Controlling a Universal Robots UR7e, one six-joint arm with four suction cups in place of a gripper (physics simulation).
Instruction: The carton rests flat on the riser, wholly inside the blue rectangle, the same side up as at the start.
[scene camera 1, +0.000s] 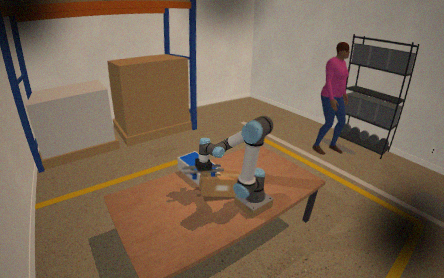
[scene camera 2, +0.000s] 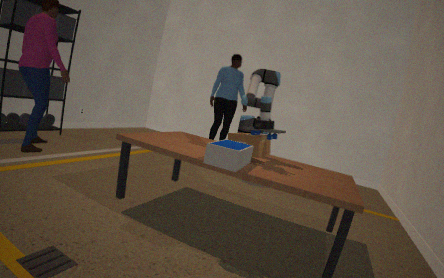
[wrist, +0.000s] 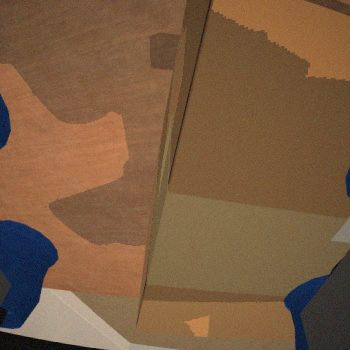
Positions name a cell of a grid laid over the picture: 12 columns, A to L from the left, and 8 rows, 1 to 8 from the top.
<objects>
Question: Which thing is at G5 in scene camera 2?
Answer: A riser.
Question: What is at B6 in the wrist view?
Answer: The suction head.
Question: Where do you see a brown carton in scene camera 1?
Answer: F6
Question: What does the suction head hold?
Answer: A brown carton.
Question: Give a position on a brown carton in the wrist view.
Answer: I5
</objects>
